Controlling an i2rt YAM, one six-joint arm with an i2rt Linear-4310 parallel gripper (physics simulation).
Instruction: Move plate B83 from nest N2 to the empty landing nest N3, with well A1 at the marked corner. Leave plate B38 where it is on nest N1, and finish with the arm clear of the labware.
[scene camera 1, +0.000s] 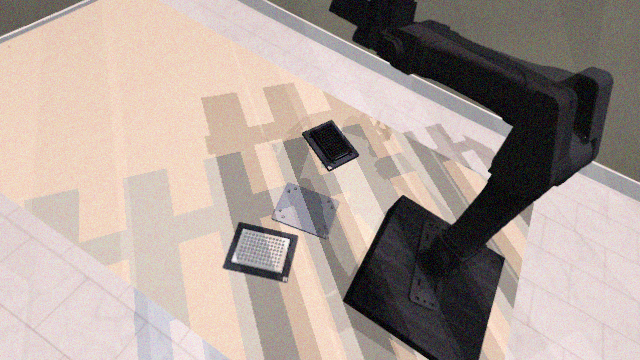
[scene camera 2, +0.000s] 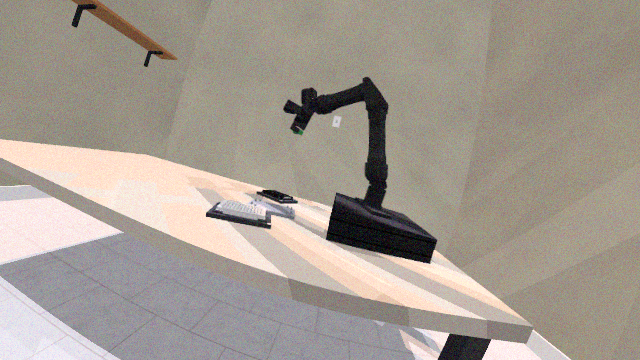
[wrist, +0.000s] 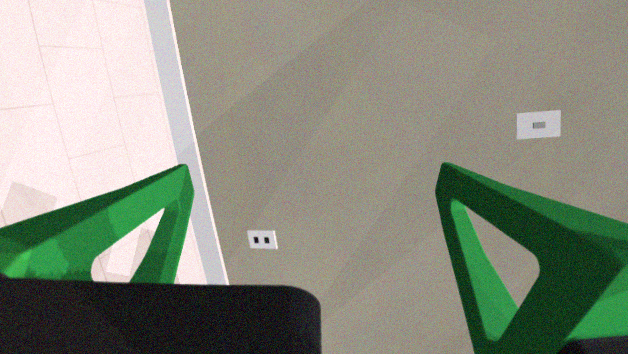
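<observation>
A white well plate (scene camera 1: 260, 250) (scene camera 2: 240, 209) sits flat on a dark nest (scene camera 1: 254, 271). A black well plate (scene camera 1: 331, 142) (scene camera 2: 278, 195) sits on another dark nest (scene camera 1: 345, 161). Each dark nest has a small white corner mark. Between them lies a bare grey nest (scene camera 1: 306, 210) (scene camera 2: 281, 208) with small pins near its corners. Labels are unreadable, so I cannot tell which plate is B83. My gripper (scene camera 2: 298, 132) (wrist: 314, 177) is open and empty, high above the table and away from the plates. Its fingers are outside scene camera 1's view.
The arm's black base block (scene camera 1: 385, 280) (scene camera 2: 380, 235) stands on the table beside the nests. The wrist view faces the wall, with a socket (wrist: 262, 240) and a switch plate (wrist: 538, 125). A wooden shelf (scene camera 2: 130, 32) is on the wall.
</observation>
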